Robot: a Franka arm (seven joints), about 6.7 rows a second.
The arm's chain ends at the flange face. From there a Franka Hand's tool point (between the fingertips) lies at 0.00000 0.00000 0.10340 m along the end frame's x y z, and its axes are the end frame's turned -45 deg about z.
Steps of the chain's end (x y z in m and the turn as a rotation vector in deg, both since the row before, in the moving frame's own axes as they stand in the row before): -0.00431, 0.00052, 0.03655, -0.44, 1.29, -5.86; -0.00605, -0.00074, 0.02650, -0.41, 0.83, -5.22; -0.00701, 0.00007, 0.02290, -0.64, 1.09, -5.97; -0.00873, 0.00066, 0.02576, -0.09, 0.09, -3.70; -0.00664, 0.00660, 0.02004, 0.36, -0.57, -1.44; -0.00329, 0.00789, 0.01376, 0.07, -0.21, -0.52
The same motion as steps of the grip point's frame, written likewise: -0.00222, -0.00053, 0.03652, -1.22, 0.60, -5.86; -0.00315, -0.00325, 0.02649, -0.88, 0.30, -5.22; -0.00432, -0.00273, 0.02287, -1.22, 0.32, -5.97; -0.00663, -0.00548, 0.02576, -0.13, 0.00, -3.70; -0.00964, -0.00121, 0.02003, 0.66, -0.15, -1.44; -0.00809, 0.00290, 0.01376, 0.20, -0.10, -0.52
